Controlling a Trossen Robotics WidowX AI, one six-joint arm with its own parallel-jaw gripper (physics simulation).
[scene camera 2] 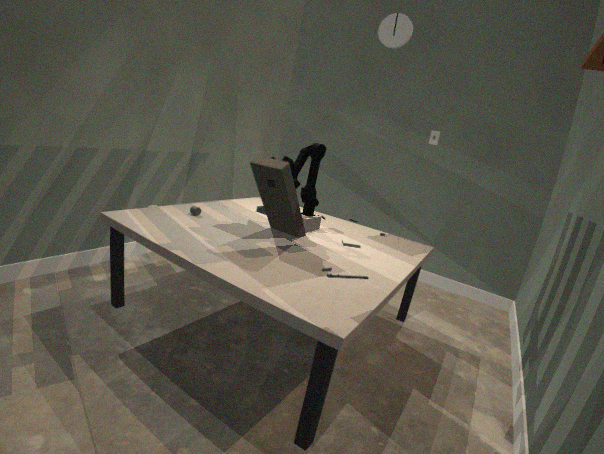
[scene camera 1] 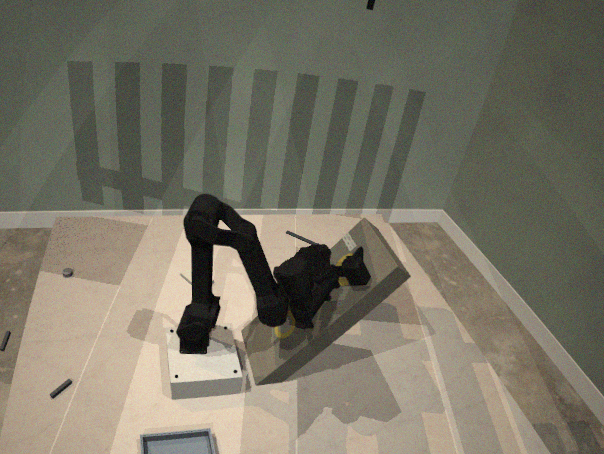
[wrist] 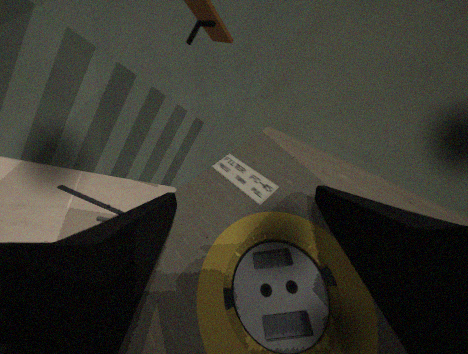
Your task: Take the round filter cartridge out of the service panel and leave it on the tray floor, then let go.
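Observation:
The service panel (scene camera 1: 265,352) (scene camera 2: 280,200) (wrist: 192,235) stands tilted beside the arm's base. In the wrist view, the round grey filter cartridge (wrist: 280,300) sits inside a yellow ring (wrist: 215,285) on the panel face, below the FILTER FC-45 label (wrist: 245,179). Two dark holes and two dark recesses show on its face. My gripper (scene camera 1: 350,270) (wrist: 245,195) is open, its fingers on either side of the cartridge and apart from it. The fingers hide the cartridge in scene camera 1. The tray (scene camera 1: 175,432) is partly cut off at the bottom of that view.
The white arm base (scene camera 1: 205,367) stands left of the panel. A second yellow ring (scene camera 1: 284,334) is low on the panel. A thin dark rod (scene camera 1: 302,238) (wrist: 87,196) lies behind the panel. A dark ball (scene camera 2: 195,211) and short dark pieces lie on the table (scene camera 2: 300,300).

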